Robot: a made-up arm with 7 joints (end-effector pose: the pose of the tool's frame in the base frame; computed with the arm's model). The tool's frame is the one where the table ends.
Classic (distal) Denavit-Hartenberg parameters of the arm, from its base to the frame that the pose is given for. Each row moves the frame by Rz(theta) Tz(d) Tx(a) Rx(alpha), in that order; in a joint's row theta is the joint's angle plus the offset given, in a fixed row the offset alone. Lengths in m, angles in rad.
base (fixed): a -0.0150; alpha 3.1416; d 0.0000; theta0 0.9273
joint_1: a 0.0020; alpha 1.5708; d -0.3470; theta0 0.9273
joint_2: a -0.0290; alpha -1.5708; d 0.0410; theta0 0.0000
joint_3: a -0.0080; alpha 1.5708; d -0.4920; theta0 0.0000
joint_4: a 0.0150; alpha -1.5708; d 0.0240; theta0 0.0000
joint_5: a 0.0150; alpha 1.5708; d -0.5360; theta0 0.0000
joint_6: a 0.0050; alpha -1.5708; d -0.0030; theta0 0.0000
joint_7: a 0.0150; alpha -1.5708; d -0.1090; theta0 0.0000
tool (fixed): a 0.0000; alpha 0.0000; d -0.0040; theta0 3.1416
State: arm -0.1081 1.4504 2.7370 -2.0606 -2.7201 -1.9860 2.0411
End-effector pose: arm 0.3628 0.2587 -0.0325 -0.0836 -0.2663 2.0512
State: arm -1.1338 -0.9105 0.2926 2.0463 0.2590 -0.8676 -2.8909
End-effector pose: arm 0.1060 0.0465 0.9152 -1.6759 -0.2686 0.6790
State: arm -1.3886 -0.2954 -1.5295 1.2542 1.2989 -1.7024 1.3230
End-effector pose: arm -0.5930 -0.2208 0.9660 0.0699 1.6291 0.0532
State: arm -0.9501 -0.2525 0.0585 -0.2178 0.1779 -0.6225 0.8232
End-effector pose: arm -0.3338 -0.3468 1.3715 0.7940 2.4666 -0.9180
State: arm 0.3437 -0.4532 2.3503 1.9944 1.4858 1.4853 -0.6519
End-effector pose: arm -0.5393 -0.0530 0.3788 0.2480 -0.5663 -2.6606
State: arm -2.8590 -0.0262 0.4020 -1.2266 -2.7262 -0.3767 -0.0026
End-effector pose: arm 0.4817 -0.4645 1.0604 0.0156 -1.2706 1.2906
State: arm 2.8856 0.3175 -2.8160 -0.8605 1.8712 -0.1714 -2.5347
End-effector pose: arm -0.7094 -0.0437 1.0975 0.5086 1.0792 -1.7993
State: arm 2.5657 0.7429 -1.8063 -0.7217 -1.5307 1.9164 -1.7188
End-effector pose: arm -0.6221 -0.0344 1.0508 -2.3178 1.5506 -1.0750
